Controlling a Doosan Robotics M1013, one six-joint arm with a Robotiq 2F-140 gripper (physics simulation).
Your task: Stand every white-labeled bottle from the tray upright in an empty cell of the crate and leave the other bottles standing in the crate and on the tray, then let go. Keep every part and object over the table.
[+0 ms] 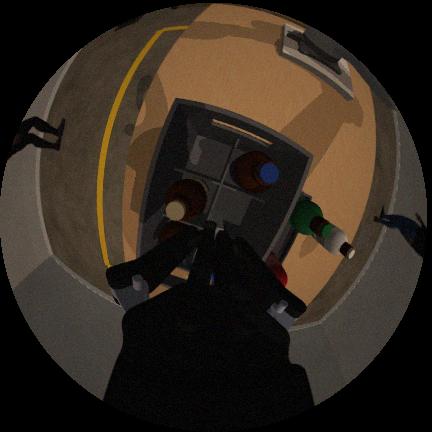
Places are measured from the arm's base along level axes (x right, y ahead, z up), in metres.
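Pixels of known places: gripper, fingertip midpoint: [213, 217].
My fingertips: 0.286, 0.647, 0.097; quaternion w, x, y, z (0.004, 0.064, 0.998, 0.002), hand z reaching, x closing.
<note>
Behind a point stands the place of what it marks, as x, y, z.
The dark crate [154, 175] @[0.367, 0.588, 0.137] stands below the gripper. In it, a brown bottle with a blue cap [252, 171] @[0.244, 0.568, 0.112] and a brown bottle with a cream cap [186, 199] @[0.328, 0.619, 0.113] stand upright; another brown bottle [171, 234] @[0.355, 0.690, 0.090] is partly hidden by the gripper. Two cells, at the upper left and right of centre, look empty. Beside the crate, on the dark tray [291, 240] @[0.054, 0.722, -0.010], are a green bottle [306, 217] @[0.111, 0.625, 0.087], a white-labeled bottle [334, 240] @[-0.036, 0.675, 0.070] with a cream cap, and a red bottle [278, 276] @[0.117, 0.775, 0.081], partly hidden. My gripper [213, 217] @[0.286, 0.647, 0.097] is shut and empty over the crate. Its body hides the crate's near part.
A light, shallow box [315, 68] @[0.031, 0.145, -0.003] with a dark object [317, 52] lies at the table's upper right. The wooden table [225, 65] @[0.308, 0.259, -0.031] has an edge along the left, with a yellow floor line [103, 165] beyond. People [42, 134] [402, 226] show at both sides, off the table.
</note>
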